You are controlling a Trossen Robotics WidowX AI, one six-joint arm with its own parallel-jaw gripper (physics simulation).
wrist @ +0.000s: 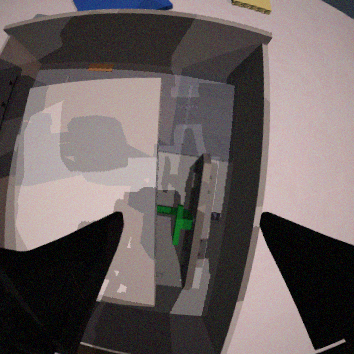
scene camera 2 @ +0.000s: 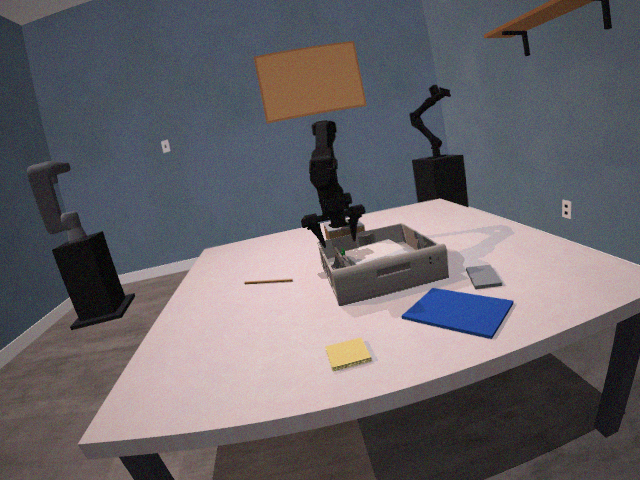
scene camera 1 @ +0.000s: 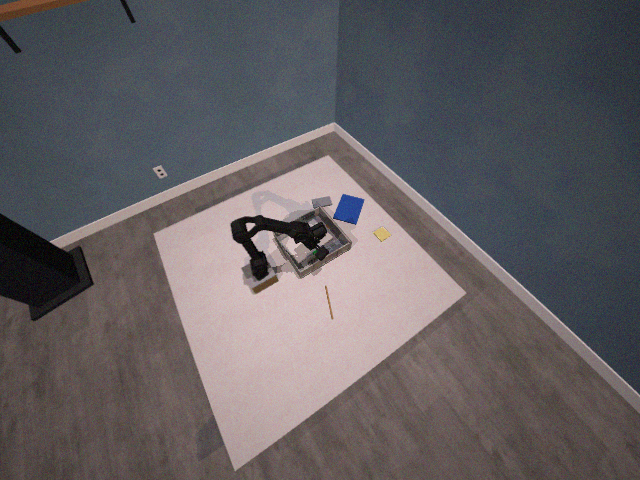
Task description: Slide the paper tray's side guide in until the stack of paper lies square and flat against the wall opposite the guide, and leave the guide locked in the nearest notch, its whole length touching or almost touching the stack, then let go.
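Seen in the pictures: gripper, between the fingertips: [wrist: 192, 219] [scene camera 2: 340, 244] [scene camera 1: 317, 249]; arm's base, origin of its link: [scene camera 2: 338, 225] [scene camera 1: 260, 273].
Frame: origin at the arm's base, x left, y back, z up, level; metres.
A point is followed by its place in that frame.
The grey paper tray [scene camera 1: 330, 260] {x -0.156, y -0.339, z -0.067 m} [scene camera 2: 361, 285] {x -0.110, y -0.489, z -0.040 m} [wrist: 250, 150] {x -0.151, y -0.355, z -0.019 m} stands on the table. The white paper stack [scene camera 2: 382, 249] {x 0.049, y -0.275, z -0.042 m} [wrist: 95, 102] {x 0.006, y -0.412, z -0.042 m} lies in it, near the left wall in the wrist view, with a narrow strip of floor beside its upper left edge. The side guide [wrist: 201, 220] {x -0.103, y -0.296, z -0.004 m} is an upright grey plate right of the stack, apart from it and slightly slanted, its lower end closer. A green cross-shaped part [wrist: 181, 220] {x -0.088, y -0.294, z -0.011 m} sits at its stack side. My gripper [scene camera 2: 339, 241] {x -0.093, y -0.301, z 0.019 m} [wrist: 192, 219] {x -0.093, y -0.301, z 0.019 m} is open and empty above the tray, one finger over the stack, the other past the right wall. The notches are unclear.
A blue book [scene camera 1: 349, 209] {x 0.034, y -0.676, z -0.075 m} [scene camera 2: 459, 311] {x 0.036, y -0.694, z -0.075 m} [wrist: 122, 4] {x 0.013, y -0.630, z -0.075 m}, a grey block [scene camera 1: 321, 202] {x 0.194, y -0.581, z -0.073 m} [scene camera 2: 483, 276] {x 0.189, y -0.596, z -0.073 m} and a yellow note pad [scene camera 1: 382, 234] {x -0.231, y -0.687, z -0.073 m} [scene camera 2: 348, 353] {x -0.226, y -0.697, z -0.073 m} [wrist: 252, 5] {x -0.222, y -0.653, z -0.075 m} lie beyond the tray from the arm's base. A pencil [scene camera 1: 328, 302] {x -0.322, y -0.174, z -0.076 m} [scene camera 2: 268, 281] {x -0.318, y -0.183, z -0.078 m} lies beside the tray.
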